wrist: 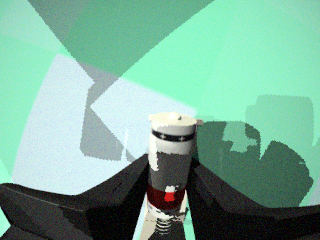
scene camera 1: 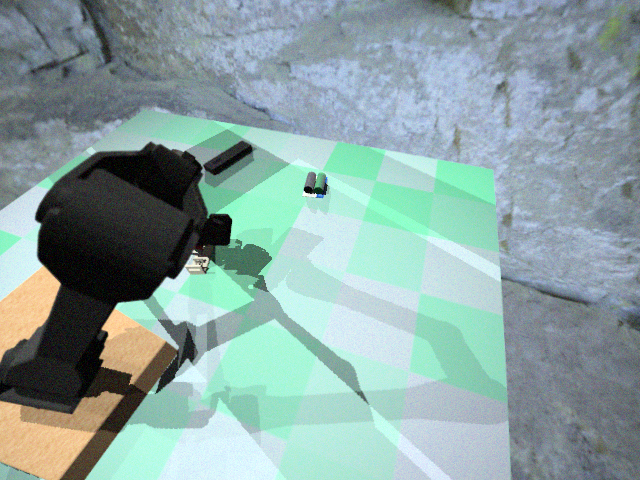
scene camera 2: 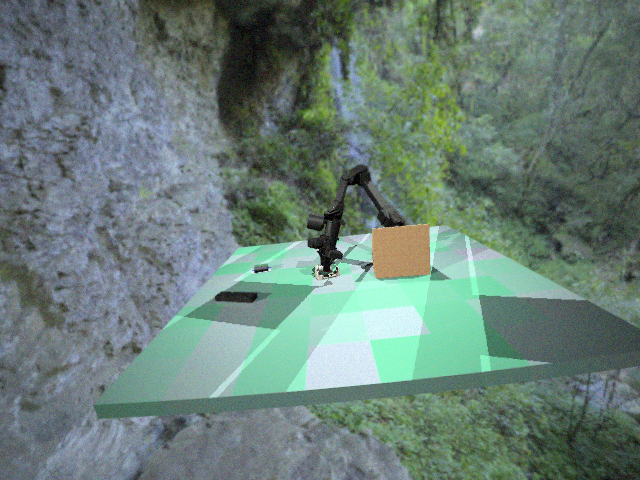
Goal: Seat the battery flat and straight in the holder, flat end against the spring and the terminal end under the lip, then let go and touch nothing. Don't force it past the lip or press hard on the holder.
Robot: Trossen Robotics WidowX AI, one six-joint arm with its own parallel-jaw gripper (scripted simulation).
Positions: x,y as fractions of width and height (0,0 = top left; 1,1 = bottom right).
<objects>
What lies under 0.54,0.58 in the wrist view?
A grey battery.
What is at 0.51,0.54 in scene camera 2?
My gripper.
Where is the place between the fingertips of my gripper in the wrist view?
0.53,0.67
</objects>
